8 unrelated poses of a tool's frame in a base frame.
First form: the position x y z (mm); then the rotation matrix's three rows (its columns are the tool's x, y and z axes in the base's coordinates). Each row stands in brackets.
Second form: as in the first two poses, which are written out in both.
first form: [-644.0 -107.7 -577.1], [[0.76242 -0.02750 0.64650], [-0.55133 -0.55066 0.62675], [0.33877 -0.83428 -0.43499]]
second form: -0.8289 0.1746 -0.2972 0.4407 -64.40 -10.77 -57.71
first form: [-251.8 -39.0 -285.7], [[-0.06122 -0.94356 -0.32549], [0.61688 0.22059 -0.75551], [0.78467 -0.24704 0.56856]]
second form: 0.1934 -0.4223 0.5935 0.6573 -25.18 -3.90 -28.57
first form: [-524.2 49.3 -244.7], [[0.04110 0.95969 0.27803], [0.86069 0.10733 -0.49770], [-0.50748 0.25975 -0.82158]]
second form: 0.6624 0.6870 -0.0866 0.2859 -52.42 4.93 -24.47
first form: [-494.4 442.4 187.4], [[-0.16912 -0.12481 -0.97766], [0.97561 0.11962 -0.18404], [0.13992 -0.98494 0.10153]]
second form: -0.3904 -0.5448 0.5364 0.5128 -49.44 44.24 18.74
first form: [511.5 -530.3 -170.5], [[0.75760 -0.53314 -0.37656], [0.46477 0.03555 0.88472], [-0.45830 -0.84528 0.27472]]
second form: -0.6015 0.0284 0.3470 0.7190 51.15 -53.03 -17.05
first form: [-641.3 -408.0 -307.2], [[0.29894 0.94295 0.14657], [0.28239 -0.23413 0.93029], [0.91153 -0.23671 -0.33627]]
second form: -0.6836 -0.4481 -0.3869 0.4268 -64.13 -40.80 -30.72
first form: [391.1 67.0 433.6], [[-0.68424 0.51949 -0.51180], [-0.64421 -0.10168 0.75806], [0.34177 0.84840 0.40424]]
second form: 0.0574 -0.5428 -0.7400 0.3932 39.11 6.70 43.36
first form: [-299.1 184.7 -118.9], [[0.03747 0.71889 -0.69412], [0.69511 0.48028 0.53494], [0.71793 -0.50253 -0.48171]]
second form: -0.5096 -0.6936 -0.0117 0.5089 -29.91 18.47 -11.89
